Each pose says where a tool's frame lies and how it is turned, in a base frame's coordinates. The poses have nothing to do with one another.
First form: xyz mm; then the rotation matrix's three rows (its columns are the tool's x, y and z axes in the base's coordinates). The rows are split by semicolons.
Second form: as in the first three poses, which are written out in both.
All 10 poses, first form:
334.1 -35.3 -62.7; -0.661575 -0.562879 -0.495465; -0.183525 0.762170 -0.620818; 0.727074 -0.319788 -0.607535
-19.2 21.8 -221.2; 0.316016 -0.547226 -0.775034; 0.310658 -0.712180 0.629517; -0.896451 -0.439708 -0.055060
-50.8 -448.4 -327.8; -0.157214 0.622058 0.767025; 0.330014 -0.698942 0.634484; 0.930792 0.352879 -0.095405
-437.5 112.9 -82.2; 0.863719 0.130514 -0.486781; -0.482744 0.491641 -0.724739; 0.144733 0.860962 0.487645
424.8 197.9 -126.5; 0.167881 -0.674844 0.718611; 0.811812 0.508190 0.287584; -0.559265 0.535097 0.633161
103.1 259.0 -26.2; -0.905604 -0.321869 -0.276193; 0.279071 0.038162 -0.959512; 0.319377 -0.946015 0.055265
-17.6 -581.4 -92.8; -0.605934 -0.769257 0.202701; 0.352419 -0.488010 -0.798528; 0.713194 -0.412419 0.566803
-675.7 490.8 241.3; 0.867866 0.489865 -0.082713; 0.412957 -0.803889 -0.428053; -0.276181 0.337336 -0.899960
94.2 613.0 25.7; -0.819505 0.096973 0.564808; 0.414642 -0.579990 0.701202; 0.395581 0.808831 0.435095
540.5 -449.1 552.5; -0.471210 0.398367 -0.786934; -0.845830 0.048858 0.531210; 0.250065 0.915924 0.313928
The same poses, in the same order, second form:
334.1 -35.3 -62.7 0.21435 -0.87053 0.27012 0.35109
-19.2 21.8 -221.2 -0.72167 0.08195 0.57903 0.37040
-50.8 -448.4 -327.8 -0.63975 -0.37205 -0.66347 0.11004
-437.5 112.9 -82.2 0.47022 -0.18727 -0.18185 0.84306
424.8 197.9 -126.5 0.08144 0.42046 0.48916 0.75981
103.1 259.0 -26.2 0.01557 -0.68711 0.69331 0.21669
-17.6 -581.4 -92.8 0.28075 -0.37119 0.81559 0.34382
-675.7 490.8 241.3 0.94495 0.23885 -0.09495 0.20249
94.2 613.0 25.7 0.28521 0.44845 0.84181 0.09434
540.5 -449.1 552.5 0.20372 -0.54912 -0.65884 0.47212

